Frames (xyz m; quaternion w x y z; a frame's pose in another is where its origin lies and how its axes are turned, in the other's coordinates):
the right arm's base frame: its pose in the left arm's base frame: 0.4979 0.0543 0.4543 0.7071 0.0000 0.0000 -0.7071
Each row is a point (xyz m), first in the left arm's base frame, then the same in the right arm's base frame.
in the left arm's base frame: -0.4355 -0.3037 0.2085
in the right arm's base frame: 0.3580 -0.9334 -0.2458
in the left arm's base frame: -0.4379 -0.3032 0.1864
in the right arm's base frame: 0.3575 -0.9358 -0.2679
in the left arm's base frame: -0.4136 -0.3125 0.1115
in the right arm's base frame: 0.3668 -0.9115 -0.3428
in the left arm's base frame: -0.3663 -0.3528 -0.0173
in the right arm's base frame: 0.4071 -0.8642 -0.4716
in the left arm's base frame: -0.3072 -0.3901 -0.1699
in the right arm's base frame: 0.4444 -0.8051 -0.6242
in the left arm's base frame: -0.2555 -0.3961 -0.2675
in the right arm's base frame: 0.4504 -0.7534 -0.7218
